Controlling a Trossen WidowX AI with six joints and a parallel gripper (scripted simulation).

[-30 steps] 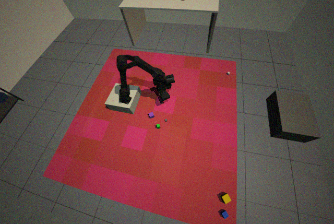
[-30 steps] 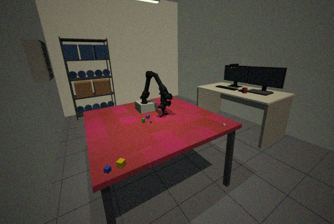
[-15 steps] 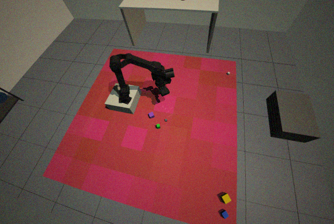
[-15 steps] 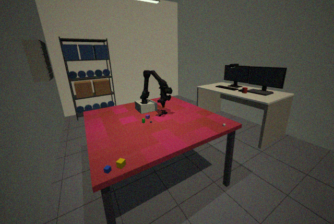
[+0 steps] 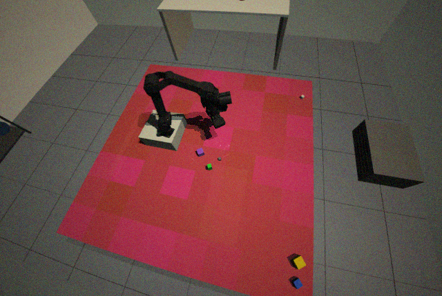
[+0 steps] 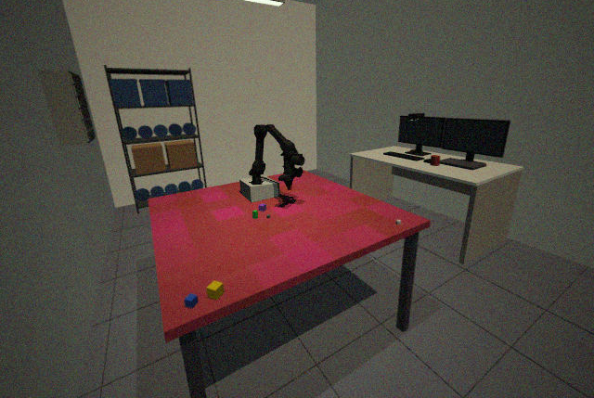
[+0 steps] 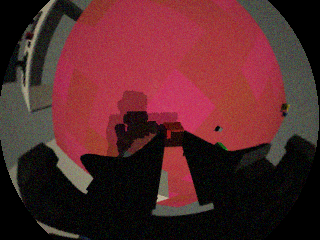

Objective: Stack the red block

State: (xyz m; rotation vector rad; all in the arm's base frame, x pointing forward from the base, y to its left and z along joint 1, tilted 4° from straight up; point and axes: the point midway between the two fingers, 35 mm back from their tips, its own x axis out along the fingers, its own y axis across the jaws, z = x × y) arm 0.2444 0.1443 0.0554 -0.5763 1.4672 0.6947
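Right now the small grey piece is 8 cm ahead of my gripper tip, 17 cm to the right of it and 12 cm below it. Round my gripper tip: red block (right at my gripper tip); then purple block (4 cm behind, 17 cm to the right, 11 cm below); then yellow cube (60 cm ahead, 51 cm to the right, 11 cm below).
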